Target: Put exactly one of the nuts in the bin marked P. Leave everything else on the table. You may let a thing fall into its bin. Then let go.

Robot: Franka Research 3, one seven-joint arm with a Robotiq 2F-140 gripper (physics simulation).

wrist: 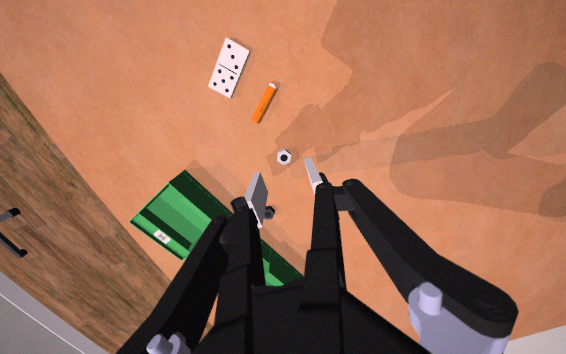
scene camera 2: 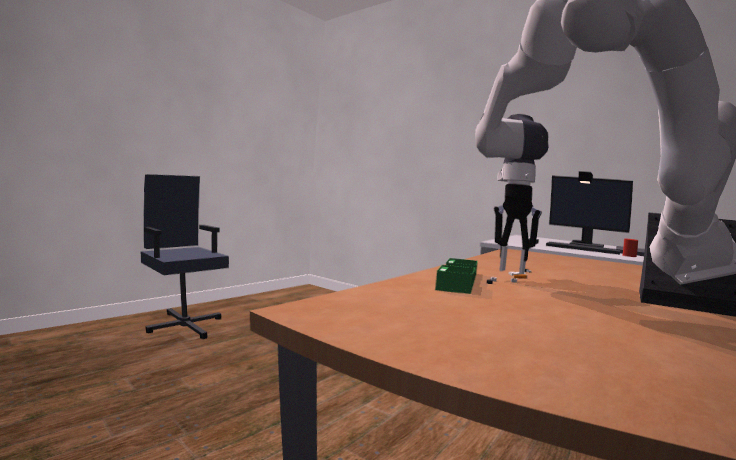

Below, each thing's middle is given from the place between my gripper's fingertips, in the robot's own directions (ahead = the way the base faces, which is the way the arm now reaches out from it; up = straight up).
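Green three-compartment bin block [scene camera 2: 458, 275]: 130 mm ahead of my hand, 80 mm to the left of it, 10 mm below it. White domino [wrist: 232, 59]: 120 mm to the right of my hand, 30 mm below it.
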